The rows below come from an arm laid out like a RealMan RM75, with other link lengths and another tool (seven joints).
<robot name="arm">
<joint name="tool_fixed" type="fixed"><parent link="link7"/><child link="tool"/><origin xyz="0.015 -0.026 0.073" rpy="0.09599 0 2.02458"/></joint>
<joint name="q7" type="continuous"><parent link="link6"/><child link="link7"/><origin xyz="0 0 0.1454"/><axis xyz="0 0 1"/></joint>
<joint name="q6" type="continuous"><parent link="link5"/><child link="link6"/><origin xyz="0 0 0"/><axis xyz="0 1 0"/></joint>
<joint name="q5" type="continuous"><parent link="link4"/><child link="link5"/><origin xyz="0 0 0.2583"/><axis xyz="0 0 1"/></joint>
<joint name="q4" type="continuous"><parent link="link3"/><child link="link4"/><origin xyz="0 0 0"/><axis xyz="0 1 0"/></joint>
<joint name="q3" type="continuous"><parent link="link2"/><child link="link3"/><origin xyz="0 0 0.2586"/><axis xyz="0 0 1"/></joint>
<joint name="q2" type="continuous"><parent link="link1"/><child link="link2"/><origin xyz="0 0 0"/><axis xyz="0 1 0"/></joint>
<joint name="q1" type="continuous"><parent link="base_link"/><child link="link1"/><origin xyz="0 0 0.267"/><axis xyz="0 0 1"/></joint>
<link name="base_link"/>
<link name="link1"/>
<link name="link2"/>
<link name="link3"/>
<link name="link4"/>
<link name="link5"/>
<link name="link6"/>
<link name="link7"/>
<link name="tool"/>
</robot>
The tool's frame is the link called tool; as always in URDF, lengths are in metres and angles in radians. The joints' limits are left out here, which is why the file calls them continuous.
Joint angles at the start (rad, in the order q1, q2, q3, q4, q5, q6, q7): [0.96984 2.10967 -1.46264 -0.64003 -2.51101 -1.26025 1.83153]
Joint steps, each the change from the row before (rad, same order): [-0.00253 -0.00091 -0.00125 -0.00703 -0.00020 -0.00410 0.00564]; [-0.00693 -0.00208 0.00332 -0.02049 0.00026 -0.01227 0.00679]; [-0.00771 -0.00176 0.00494 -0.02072 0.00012 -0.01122 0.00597]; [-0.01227 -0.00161 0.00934 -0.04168 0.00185 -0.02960 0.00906]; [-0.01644 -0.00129 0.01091 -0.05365 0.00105 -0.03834 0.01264]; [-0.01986 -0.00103 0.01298 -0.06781 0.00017 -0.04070 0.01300]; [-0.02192 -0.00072 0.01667 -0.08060 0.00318 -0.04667 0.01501]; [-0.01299 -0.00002 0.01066 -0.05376 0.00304 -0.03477 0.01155]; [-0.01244 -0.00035 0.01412 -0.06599 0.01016 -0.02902 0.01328]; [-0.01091 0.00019 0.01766 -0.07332 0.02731 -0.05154 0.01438]
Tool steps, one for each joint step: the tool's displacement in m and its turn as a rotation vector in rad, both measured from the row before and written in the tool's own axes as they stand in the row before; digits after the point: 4 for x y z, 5 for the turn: [0.0000 -0.0001 -0.0011 -0.00020 -0.00013 0.00334]; [-0.0002 0.0007 -0.0037 -0.00595 0.00113 0.00446]; [-0.0003 0.0006 -0.0037 -0.00760 0.00089 0.00518]; [0.0016 0.0023 -0.0075 -0.01213 0.00731 0.00322]; [0.0024 0.0020 -0.0093 -0.01304 0.00861 0.00408]; [0.0021 0.0034 -0.0124 -0.01969 0.00264 0.00086]; [0.0028 0.0045 -0.0156 -0.02663 0.00170 0.00014]; [0.0029 0.0028 -0.0106 -0.01508 0.00294 -0.00066]; [0.0025 0.0073 -0.0146 -0.03314 -0.00421 -0.00332]; [0.0086 0.0081 -0.0163 -0.03442 0.01820 -0.00868]
